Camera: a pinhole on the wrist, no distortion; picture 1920 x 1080 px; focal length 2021.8 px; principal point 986.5 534.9 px. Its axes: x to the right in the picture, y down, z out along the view. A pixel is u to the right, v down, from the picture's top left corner.
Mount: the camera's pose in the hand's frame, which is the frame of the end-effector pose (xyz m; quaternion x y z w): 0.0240 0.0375 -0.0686 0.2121 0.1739 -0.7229 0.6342
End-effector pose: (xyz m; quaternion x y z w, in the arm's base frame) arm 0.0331 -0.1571 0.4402 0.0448 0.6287 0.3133 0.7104
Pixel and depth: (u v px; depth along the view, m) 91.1 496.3 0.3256
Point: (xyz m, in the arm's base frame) 0.2984 -0.0684 0.4898
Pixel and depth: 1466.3 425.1 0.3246
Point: 0.2613 -0.2722 0.4112
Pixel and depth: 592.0 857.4 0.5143
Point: 0.4843 -0.1069 0.3935
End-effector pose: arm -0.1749 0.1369 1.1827 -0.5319 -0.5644 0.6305 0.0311
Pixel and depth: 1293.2 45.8 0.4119
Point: -0.4198 -0.0272 1.3678
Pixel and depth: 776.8 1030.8 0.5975
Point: -0.6986 -0.0185 1.1869
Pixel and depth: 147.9 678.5 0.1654
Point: -0.2594 0.0790 1.1368
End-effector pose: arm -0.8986 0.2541 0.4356 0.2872 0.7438 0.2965 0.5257
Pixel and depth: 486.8 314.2 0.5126
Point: -0.4822 0.1926 0.2708
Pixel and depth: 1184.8 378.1 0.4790
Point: -0.6124 0.0916 0.2037
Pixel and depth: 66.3 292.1 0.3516
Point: -0.5916 0.2715 0.3659
